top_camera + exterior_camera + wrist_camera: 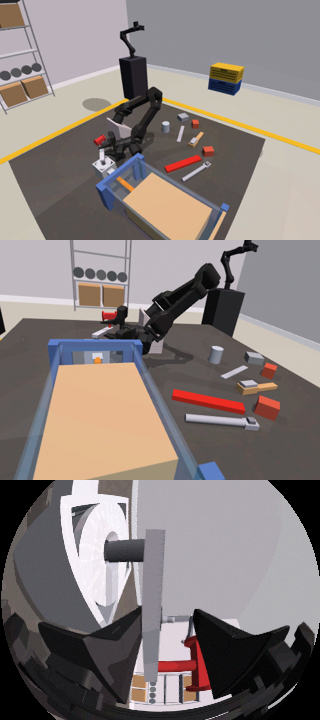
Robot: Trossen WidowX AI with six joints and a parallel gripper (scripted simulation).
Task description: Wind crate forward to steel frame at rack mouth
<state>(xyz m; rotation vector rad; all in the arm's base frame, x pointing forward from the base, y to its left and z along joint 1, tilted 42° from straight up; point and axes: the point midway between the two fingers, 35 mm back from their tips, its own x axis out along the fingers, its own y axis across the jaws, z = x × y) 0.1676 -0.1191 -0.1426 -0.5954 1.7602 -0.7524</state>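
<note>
My gripper tip is 4 cm past the red knob, 3 cm to the right of it and 3 cm below it. Also, from my gripper tip: winch handle (2 cm to the left, 1 cm behind); then white winch (10 cm below, 3 cm ahead, 2 cm to the right); then clear-panelled cubby (45 cm ahead, 3 cm to the left, 2 cm below).
</note>
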